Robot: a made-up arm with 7 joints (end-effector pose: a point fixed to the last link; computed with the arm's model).
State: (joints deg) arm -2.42 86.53 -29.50 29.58 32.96 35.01 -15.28
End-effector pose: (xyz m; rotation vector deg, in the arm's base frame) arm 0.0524 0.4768 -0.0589 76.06 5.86 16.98
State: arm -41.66 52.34 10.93 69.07 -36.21 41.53 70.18
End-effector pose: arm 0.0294 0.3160 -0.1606 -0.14 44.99 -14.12
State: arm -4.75 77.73 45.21 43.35 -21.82 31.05 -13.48
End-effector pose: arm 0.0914 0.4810 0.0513 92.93 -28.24 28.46
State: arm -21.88 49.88 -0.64 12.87 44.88 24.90 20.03
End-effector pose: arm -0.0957 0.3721 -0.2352 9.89 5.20 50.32
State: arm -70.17 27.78 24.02 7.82 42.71 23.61 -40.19
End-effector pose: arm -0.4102 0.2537 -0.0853 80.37 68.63 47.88
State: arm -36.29 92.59 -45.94 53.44 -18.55 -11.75 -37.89
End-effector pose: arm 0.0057 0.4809 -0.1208 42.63 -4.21 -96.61
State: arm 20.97 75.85 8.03 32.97 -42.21 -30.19 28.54
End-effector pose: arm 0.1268 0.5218 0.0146 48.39 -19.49 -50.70
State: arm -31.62 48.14 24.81 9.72 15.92 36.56 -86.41
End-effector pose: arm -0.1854 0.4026 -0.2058 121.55 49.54 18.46
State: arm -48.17 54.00 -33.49 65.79 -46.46 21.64 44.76
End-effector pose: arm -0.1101 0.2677 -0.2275 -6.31 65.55 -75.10
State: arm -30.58 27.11 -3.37 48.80 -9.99 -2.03 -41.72
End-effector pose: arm -0.0604 0.2416 -0.3545 46.98 -26.93 -12.11
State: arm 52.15 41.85 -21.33 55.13 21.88 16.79 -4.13
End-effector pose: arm 0.3819 0.2335 -0.0273 12.77 -79.88 1.45
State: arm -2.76 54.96 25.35 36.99 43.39 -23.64 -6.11
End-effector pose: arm 0.1430 0.4409 -0.1803 36.59 -88.19 39.40
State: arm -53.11 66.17 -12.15 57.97 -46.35 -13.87 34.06
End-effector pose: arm -0.0416 0.4029 -0.1818 -7.66 49.41 -86.84
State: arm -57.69 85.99 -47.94 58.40 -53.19 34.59 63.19
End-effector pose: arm -0.0855 0.3807 -0.1041 24.47 123.17 -69.35
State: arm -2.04 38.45 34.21 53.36 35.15 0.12 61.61
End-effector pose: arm 0.1434 0.3552 -0.1901 -36.22 -76.49 -1.05
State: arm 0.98 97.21 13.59 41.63 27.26 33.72 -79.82
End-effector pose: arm 0.1347 0.4808 0.1156 139.85 -38.87 52.82
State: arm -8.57 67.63 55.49 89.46 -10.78 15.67 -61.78
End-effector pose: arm 0.1631 0.3799 0.1500 126.29 -102.21 37.35
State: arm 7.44 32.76 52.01 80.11 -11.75 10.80 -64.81
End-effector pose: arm 0.1769 0.4060 -0.0500 101.64 -76.81 73.63
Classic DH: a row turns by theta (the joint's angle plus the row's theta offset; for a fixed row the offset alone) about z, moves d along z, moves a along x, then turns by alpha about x. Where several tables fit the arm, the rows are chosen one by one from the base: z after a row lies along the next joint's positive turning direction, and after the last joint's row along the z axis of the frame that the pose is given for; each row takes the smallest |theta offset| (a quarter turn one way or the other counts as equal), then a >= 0, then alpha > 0; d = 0 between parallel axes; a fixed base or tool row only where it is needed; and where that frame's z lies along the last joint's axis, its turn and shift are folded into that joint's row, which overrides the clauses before.
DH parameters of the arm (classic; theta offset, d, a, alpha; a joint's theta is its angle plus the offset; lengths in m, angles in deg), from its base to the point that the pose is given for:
base (fixed): 0 0.0808 0.0043 90
joint 1: -90 -0.0717 0.0286 -90
joint 2: 90 -0.017 0.0047 -90
joint 3: 90 -0.1871 0.0034 -90
joint 4: 0 0.0037 0.0004 90
joint 5: 0 -0.2807 -0.0067 90
joint 6: 90 0.0026 0.0067 90
joint 7: -78.59 0.0517 0.027 -93.82
tool (fixed): 102.32 -0.0018 0 0

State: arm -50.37 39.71 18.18 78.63 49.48 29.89 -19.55
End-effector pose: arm 0.0020 0.2547 -0.2197 16.93 -11.01 35.16
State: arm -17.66 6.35 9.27 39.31 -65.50 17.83 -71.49
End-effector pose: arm -0.0079 0.1831 -0.3792 82.11 -33.98 -40.88
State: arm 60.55 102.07 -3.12 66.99 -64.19 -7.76 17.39
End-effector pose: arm 0.0558 0.3899 0.2966 120.65 -11.29 -28.89
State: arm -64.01 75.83 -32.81 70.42 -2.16 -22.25 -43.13
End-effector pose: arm -0.1463 0.3493 -0.2172 13.43 -21.51 -62.87
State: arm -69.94 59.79 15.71 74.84 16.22 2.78 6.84
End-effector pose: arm -0.0556 0.3403 -0.1828 12.80 -5.76 -24.57
